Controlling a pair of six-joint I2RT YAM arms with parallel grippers.
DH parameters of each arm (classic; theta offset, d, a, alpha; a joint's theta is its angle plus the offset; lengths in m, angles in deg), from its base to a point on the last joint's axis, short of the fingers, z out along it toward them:
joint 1: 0 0.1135 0.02 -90
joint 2: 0 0 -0.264 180
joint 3: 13.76 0 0.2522 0
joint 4: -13.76 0 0.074 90
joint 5: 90 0 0 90
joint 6: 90 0.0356 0 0
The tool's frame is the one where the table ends.
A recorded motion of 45 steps. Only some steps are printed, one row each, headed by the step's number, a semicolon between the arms.
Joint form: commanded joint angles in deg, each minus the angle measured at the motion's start. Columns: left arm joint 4, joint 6, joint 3, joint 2, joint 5, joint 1; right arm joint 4, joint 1, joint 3, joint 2, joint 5, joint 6.
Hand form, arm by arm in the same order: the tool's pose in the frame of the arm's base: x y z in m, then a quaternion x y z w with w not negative. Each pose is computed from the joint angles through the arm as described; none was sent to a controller.
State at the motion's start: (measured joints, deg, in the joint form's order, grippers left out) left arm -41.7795 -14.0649 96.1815 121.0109 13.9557 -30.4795; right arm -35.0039 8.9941 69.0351 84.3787 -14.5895 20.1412
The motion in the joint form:
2: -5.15 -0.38 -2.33 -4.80 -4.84 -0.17; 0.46 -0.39 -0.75 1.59 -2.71 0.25
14: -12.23 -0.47 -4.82 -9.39 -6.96 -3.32; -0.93 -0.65 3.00 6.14 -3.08 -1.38
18: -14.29 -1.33 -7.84 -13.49 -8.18 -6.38; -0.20 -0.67 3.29 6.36 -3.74 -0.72
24: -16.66 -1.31 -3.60 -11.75 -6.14 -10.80; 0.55 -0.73 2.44 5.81 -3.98 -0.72
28: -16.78 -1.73 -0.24 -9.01 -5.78 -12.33; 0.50 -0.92 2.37 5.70 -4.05 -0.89
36: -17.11 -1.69 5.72 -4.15 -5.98 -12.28; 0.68 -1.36 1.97 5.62 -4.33 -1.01
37: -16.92 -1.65 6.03 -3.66 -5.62 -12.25; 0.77 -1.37 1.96 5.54 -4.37 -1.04
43: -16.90 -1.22 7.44 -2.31 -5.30 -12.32; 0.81 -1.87 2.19 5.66 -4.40 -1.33
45: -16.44 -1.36 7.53 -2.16 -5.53 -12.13; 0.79 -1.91 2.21 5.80 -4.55 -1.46
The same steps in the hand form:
2: 0.3624 -0.2213 0.2105 0.15235 0.96880 -0.14090 0.13552; 0.3140 0.0582 0.2742 0.04762 0.93546 0.21788 0.27420
14: 0.3279 -0.2247 0.2251 0.17367 0.97341 -0.11106 0.09988; 0.3314 0.0595 0.2690 0.03868 0.94125 0.21292 0.25925
18: 0.3006 -0.2299 0.2356 0.19080 0.97194 -0.10132 0.09311; 0.3335 0.0601 0.2702 0.04119 0.93831 0.22080 0.26293
24: 0.2877 -0.2590 0.2443 0.23034 0.96213 -0.12079 0.08166; 0.3316 0.0596 0.2695 0.04029 0.93688 0.22323 0.26610
28: 0.2899 -0.2755 0.2428 0.24016 0.95891 -0.12693 0.08183; 0.3313 0.0585 0.2697 0.04028 0.93682 0.22292 0.26655
36: 0.3063 -0.2900 0.2388 0.24011 0.95811 -0.12856 0.08861; 0.3310 0.0560 0.2681 0.04232 0.93676 0.22361 0.26586
37: 0.3078 -0.2914 0.2370 0.24057 0.95775 -0.13124 0.08722; 0.3309 0.0560 0.2686 0.04179 0.93632 0.22406 0.26713
43: 0.3115 -0.2957 0.2344 0.24511 0.95630 -0.13369 0.08688; 0.3321 0.0532 0.2693 0.04317 0.93582 0.22266 0.26981
45: 0.3135 -0.2955 0.2340 0.24224 0.95666 -0.13357 0.09094; 0.3325 0.0531 0.2686 0.04224 0.93605 0.22325 0.26867

